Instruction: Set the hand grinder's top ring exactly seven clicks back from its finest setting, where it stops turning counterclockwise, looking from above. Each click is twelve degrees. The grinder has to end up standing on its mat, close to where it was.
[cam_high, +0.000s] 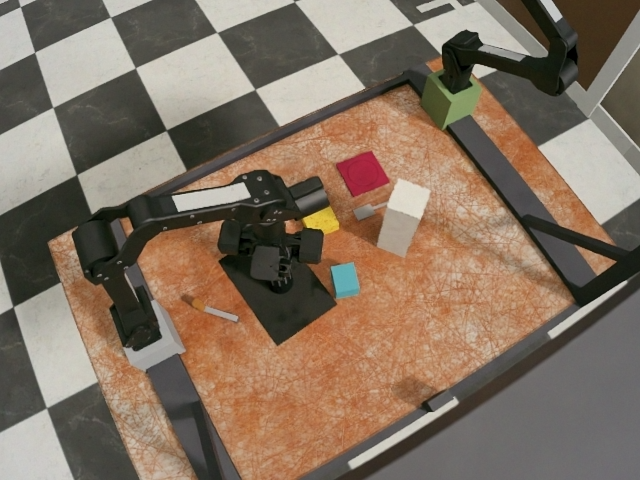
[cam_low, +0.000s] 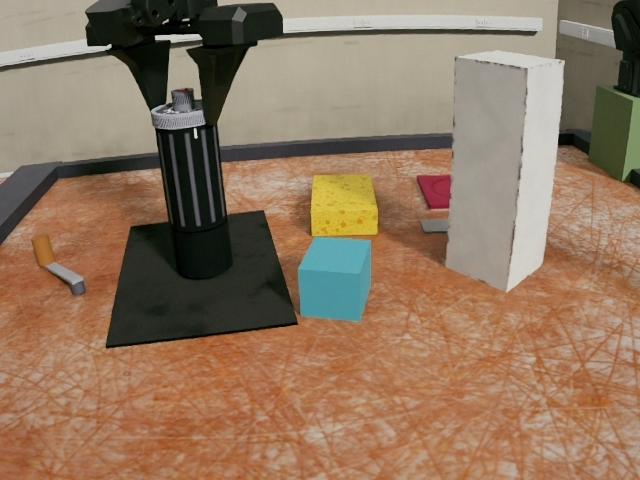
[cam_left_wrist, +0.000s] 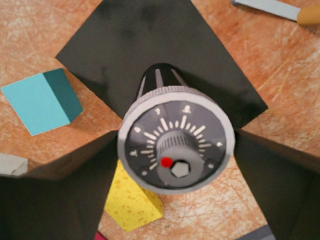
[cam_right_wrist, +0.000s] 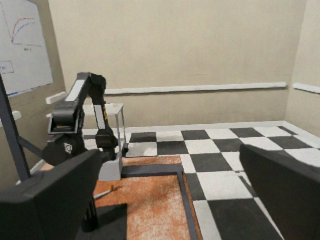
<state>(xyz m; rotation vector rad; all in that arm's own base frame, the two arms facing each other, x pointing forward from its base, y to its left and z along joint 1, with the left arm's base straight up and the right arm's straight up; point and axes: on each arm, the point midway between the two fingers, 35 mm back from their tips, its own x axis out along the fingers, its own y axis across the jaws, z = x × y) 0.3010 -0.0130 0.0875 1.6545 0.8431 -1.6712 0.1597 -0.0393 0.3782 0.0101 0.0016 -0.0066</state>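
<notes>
Now: left hand 30 mm above the grey knurled ring. From my left hand the other things lie so: dark mat 180 mm below, 10 mm ahead; crank handle 170 mm below, 150 mm to the left, 40 mm ahead; teal cube 160 mm below, 100 mm to the right, 100 mm behind.
</notes>
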